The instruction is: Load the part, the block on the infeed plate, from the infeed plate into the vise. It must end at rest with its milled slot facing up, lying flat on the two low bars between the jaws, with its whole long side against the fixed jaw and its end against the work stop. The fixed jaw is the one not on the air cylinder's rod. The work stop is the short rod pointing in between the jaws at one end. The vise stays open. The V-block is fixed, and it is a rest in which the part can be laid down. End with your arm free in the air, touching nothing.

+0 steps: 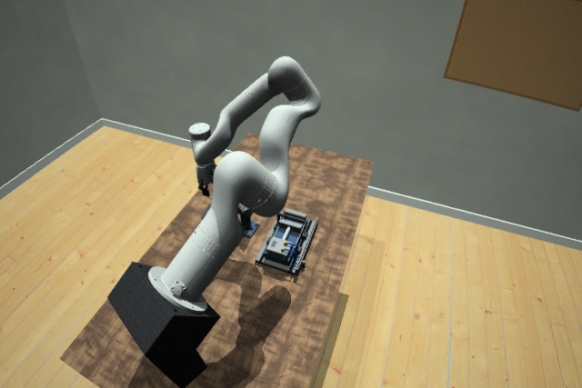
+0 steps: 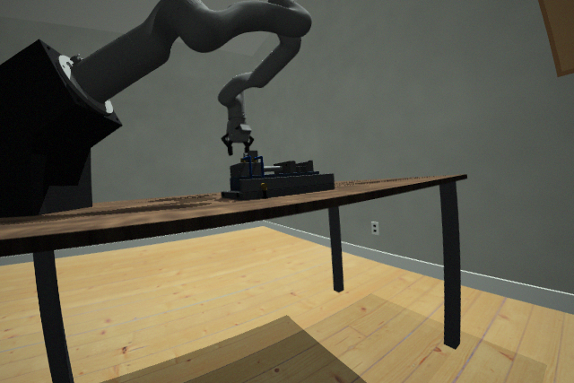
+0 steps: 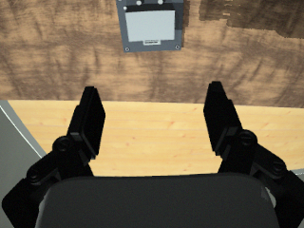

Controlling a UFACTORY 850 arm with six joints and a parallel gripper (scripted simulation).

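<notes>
The part is 17 cm below my hand. The rest, counted from my hand: work stop 12 cm behind, 32 cm to the right, 9 cm below; then moving jaw 18 cm behind, 34 cm to the right, 10 cm below; then V-block post 10 cm behind, 15 cm to the right, 12 cm below.
</notes>
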